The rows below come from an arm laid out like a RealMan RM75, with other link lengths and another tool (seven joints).
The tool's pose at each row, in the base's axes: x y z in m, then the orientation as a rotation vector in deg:
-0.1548 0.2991 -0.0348 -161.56 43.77 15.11
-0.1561 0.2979 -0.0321 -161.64 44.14 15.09
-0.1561 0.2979 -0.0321 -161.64 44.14 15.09
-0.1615 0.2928 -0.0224 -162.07 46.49 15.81
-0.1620 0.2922 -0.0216 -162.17 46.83 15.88
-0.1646 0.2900 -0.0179 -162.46 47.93 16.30
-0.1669 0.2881 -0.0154 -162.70 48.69 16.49
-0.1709 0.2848 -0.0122 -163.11 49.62 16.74
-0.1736 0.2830 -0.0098 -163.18 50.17 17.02
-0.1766 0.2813 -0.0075 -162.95 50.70 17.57
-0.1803 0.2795 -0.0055 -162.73 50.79 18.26
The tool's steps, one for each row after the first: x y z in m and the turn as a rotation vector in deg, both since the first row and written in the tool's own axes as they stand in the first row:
-0.0011 0.0013 -0.0027 -0.13 0.09 0.24
-0.0011 0.0013 -0.0027 -0.13 0.09 0.24
-0.0055 0.0069 -0.0127 -1.14 0.08 1.82
-0.0058 0.0075 -0.0136 -1.31 0.11 2.04
-0.0078 0.0101 -0.0173 -1.90 0.09 2.77
-0.0094 0.0125 -0.0199 -2.32 0.15 3.26
-0.0119 0.0169 -0.0234 -2.94 0.25 3.85
-0.0139 0.0194 -0.0258 -3.19 0.17 4.22
-0.0162 0.0221 -0.0281 -3.23 -0.16 4.64
-0.0189 0.0252 -0.0300 -3.23 -0.63 4.77

